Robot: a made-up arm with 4 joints. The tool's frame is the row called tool. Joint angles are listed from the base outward. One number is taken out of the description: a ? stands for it. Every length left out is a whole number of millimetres.
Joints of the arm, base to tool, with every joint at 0 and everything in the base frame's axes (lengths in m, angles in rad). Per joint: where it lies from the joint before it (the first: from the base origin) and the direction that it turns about. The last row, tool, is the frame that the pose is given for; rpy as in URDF.
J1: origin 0.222 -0.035 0.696 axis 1 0 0
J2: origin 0.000 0.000 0.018 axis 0 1 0
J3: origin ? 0.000 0.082 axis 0 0 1
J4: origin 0.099 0.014 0.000 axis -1 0 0
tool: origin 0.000 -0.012 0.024 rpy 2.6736 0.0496 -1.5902
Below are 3 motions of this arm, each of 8 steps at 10 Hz.
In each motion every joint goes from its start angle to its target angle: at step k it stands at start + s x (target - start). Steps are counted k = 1, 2, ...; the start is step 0. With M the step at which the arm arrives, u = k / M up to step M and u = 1 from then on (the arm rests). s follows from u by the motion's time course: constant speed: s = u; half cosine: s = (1 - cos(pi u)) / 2; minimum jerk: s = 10 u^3 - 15 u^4 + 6 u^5.
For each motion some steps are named. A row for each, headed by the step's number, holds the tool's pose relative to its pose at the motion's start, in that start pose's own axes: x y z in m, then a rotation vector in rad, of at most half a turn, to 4 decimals.
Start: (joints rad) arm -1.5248 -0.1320 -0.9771 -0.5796
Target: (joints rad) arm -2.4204 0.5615 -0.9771 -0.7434
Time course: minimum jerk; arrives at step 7
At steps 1, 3, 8:
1: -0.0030 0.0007 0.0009 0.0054 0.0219 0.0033
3: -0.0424 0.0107 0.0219 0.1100 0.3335 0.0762
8: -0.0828 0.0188 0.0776 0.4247 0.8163 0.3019

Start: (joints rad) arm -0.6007 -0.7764 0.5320 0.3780
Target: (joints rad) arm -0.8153 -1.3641 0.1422 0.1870
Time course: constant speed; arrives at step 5
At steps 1, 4, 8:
1: -0.0018 0.0106 0.0000 0.0724 0.0050 0.0822
4: -0.0069 0.0476 0.0060 0.3514 -0.0244 0.2719
8: -0.0082 0.0609 0.0108 0.4612 -0.0487 0.3123

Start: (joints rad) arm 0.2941 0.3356 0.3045 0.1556
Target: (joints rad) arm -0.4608 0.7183 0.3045 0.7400
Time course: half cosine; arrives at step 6
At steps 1, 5, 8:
1: -0.0050 -0.0053 0.0003 -0.0391 0.0637 0.0459
5: -0.0360 -0.0799 0.0358 -0.6052 0.8520 0.5856
8: -0.0353 -0.0851 0.0402 -0.6550 0.9086 0.6224

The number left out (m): -0.029
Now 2 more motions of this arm.
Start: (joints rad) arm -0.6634 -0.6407 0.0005 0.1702
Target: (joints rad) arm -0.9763 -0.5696 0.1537 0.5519
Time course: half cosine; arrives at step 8
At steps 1, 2, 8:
1: -0.0027 -0.0001 -0.0002 -0.0006 0.0274 -0.0009
2: -0.0104 -0.0001 -0.0005 -0.0016 0.1056 -0.0035
8: -0.0697 0.0026 0.0114 0.0276 0.7183 -0.0264

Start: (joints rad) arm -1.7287 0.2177 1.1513 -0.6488
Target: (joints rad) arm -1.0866 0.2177 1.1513 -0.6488
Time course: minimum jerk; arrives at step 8
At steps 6, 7, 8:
6: 0.0001 0.0772 -0.0028 0.3087 -0.0183 -0.4855
7: 0.0021 0.0845 -0.0018 0.3388 -0.0201 -0.5329
8: 0.0026 0.0858 -0.0016 0.3443 -0.0204 -0.5416

